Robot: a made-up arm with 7 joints.
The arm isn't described. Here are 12 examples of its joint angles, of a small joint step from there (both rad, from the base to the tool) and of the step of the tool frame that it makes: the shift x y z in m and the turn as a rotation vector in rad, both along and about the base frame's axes.
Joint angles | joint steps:
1: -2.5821 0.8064 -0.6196 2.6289 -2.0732 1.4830 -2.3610 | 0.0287 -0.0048 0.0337 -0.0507 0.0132 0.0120 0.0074
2: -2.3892 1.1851 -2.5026 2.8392 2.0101 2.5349 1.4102 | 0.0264 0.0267 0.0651 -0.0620 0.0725 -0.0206 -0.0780
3: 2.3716 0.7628 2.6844 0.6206 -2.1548 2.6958 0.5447 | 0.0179 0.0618 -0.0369 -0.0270 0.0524 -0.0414 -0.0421
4: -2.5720 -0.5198 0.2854 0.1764 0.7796 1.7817 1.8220 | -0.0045 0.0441 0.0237 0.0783 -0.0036 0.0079 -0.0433
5: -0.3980 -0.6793 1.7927 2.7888 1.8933 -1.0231 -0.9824 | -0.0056 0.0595 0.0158 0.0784 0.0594 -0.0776 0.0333
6: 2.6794 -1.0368 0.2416 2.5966 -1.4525 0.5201 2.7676 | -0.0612 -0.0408 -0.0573 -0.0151 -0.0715 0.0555 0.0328
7: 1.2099 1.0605 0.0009 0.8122 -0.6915 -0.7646 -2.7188 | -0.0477 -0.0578 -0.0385 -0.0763 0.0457 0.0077 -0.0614
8: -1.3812 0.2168 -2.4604 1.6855 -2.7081 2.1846 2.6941 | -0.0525 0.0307 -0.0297 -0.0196 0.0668 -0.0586 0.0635
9: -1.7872 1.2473 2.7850 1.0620 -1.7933 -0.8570 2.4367 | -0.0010 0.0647 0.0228 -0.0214 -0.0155 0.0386 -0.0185
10: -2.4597 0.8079 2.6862 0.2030 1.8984 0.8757 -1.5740 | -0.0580 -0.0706 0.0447 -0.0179 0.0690 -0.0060 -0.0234
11: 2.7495 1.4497 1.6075 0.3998 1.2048 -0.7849 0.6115 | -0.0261 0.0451 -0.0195 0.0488 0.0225 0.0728 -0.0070
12: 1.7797 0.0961 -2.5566 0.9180 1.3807 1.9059 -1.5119 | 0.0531 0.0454 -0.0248 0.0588 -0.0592 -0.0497 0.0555
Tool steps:
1: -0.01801 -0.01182 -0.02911 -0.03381 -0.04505 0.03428
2: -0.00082 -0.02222 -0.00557 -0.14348 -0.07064 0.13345
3: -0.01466 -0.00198 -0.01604 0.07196 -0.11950 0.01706
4: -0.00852 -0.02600 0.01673 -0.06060 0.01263 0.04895
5: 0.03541 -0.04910 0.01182 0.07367 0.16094 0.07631
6: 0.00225 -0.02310 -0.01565 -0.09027 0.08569 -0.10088
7: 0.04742 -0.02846 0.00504 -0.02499 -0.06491 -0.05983
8: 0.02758 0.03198 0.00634 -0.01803 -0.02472 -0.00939
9: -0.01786 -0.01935 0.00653 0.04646 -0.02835 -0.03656
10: -0.00148 -0.02310 -0.04670 -0.03909 0.06342 -0.06542
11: -0.01494 -0.02060 0.00313 -0.03905 -0.10669 -0.04396
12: 0.02157 -0.00069 0.04023 -0.12564 0.03950 0.01565
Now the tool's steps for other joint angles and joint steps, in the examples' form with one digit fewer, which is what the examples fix.
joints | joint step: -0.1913 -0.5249 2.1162 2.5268 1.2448 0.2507 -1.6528 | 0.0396 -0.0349 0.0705 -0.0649 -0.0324 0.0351 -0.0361
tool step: -0.0772 0.0147 -0.0718 -0.0575 -0.1221 0.0632
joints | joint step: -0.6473 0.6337 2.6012 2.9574 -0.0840 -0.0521 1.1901 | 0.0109 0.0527 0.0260 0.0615 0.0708 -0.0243 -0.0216
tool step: 0.0534 -0.0459 -0.0809 0.1381 0.0600 0.0475
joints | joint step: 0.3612 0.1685 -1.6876 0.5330 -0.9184 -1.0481 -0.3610 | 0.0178 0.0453 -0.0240 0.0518 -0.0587 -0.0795 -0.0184
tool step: 0.0046 0.0015 0.0329 -0.1090 0.0098 0.1002
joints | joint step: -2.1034 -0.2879 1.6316 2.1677 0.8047 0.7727 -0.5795 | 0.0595 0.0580 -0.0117 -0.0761 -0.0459 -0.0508 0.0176
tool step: 0.0096 -0.0332 -0.0206 0.0587 0.0013 -0.0174
